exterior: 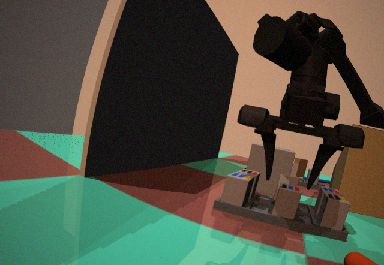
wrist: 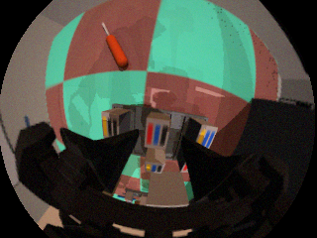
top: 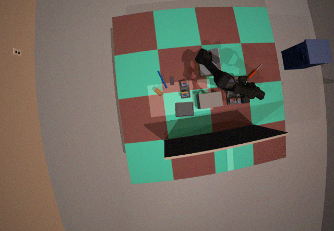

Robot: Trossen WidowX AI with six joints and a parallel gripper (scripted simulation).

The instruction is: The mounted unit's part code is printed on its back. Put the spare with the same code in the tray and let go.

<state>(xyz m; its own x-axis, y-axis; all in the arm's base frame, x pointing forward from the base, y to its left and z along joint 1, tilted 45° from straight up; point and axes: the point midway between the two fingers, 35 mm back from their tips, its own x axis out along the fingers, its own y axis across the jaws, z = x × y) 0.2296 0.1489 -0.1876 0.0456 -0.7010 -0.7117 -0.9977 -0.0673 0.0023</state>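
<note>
Now: the small tan spare 10 mm behind my gripper tip and 10 mm below it. Round my gripper tip: grey tray 110 mm ahead, 410 mm to the right, 50 mm below; then tall black panel 300 mm ahead, 220 mm to the right, 170 mm above; then mounted unit 60 mm ahead, 230 mm to the right.
</note>
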